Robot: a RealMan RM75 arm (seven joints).
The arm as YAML. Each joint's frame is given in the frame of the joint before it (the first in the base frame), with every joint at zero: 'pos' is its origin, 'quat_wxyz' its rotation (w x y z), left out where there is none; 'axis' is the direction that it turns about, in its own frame. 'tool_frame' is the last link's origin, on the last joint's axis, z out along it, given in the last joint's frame.
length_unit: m
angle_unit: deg
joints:
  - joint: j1
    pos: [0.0, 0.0, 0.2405]
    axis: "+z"
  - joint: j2
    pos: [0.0, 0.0, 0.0]
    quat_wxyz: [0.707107, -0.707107, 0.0, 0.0]
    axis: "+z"
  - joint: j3
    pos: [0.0, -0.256, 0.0]
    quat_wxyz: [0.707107, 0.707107, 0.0, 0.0]
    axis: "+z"
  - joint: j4
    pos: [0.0, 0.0, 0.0]
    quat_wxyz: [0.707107, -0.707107, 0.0, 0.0]
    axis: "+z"
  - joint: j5
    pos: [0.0, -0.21, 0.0]
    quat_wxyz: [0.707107, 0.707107, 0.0, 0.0]
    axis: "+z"
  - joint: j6
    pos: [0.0, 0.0, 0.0]
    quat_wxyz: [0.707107, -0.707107, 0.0, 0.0]
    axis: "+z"
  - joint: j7
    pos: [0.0, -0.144, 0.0]
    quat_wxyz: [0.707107, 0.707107, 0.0, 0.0]
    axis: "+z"
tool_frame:
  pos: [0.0, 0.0, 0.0]
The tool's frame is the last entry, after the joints.
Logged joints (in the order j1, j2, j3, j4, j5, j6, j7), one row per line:
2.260 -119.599 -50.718 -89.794 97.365 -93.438 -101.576
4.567 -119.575 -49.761 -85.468 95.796 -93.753 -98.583
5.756 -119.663 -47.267 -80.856 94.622 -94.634 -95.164
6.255 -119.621 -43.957 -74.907 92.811 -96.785 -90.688
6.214 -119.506 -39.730 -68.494 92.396 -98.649 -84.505
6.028 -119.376 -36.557 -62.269 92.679 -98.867 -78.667
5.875 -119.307 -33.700 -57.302 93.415 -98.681 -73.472
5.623 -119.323 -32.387 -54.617 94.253 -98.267 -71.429
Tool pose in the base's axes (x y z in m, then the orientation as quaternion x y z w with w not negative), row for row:
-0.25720 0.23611 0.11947 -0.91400 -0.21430 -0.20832 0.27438
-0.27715 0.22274 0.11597 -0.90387 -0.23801 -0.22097 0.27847
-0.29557 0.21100 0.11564 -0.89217 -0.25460 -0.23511 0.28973
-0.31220 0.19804 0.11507 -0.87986 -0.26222 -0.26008 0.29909
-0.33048 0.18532 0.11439 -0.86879 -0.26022 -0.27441 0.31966
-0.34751 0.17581 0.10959 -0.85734 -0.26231 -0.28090 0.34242
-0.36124 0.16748 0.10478 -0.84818 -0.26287 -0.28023 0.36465
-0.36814 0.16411 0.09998 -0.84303 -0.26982 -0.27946 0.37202
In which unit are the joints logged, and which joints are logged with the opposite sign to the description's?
The joints are logged in degrees. Opposite sign: j3, j4, j6.
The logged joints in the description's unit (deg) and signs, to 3 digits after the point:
2.260 -119.599 50.718 89.794 97.365 93.438 -101.576
4.567 -119.575 49.761 85.468 95.796 93.753 -98.583
5.756 -119.663 47.267 80.856 94.622 94.634 -95.164
6.255 -119.621 43.957 74.907 92.811 96.785 -90.688
6.214 -119.506 39.730 68.494 92.396 98.649 -84.505
6.028 -119.376 36.557 62.269 92.679 98.867 -78.667
5.875 -119.307 33.700 57.302 93.415 98.681 -73.472
5.623 -119.323 32.387 54.617 94.253 98.267 -71.429

